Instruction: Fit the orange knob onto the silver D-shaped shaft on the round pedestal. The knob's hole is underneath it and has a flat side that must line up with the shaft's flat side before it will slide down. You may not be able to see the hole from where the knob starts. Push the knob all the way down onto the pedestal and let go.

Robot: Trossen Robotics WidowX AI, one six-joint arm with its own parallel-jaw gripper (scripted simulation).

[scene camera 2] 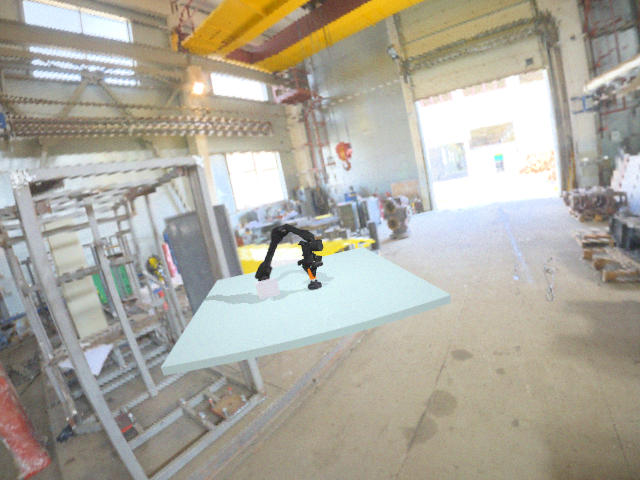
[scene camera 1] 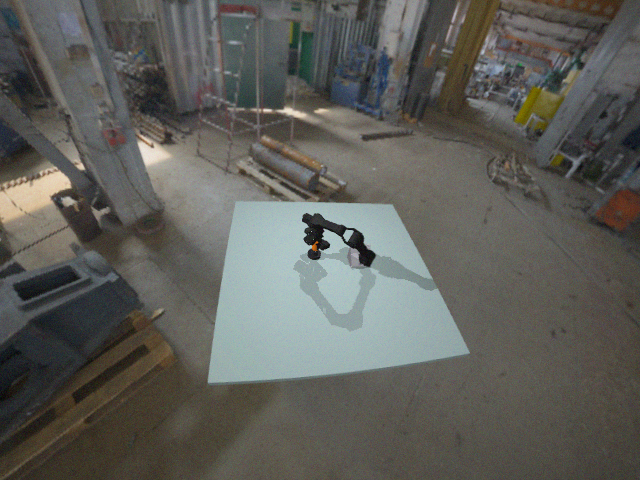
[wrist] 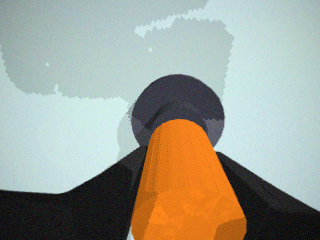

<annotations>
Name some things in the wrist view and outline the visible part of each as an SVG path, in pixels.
My gripper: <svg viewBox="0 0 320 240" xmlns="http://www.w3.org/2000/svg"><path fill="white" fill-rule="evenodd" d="M215 151L218 161L245 215L247 231L243 240L320 240L320 211L306 205L299 199L293 198L235 160L228 158L221 152ZM148 146L141 145L106 171L104 170L78 187L64 193L49 194L0 189L0 240L127 240L132 225L132 213Z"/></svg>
An orange knob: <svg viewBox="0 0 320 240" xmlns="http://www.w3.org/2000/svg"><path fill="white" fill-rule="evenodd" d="M161 124L153 132L149 141L132 213L131 232L134 240L243 240L247 231L245 215L206 132L199 125L188 120L176 119Z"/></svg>
</annotations>
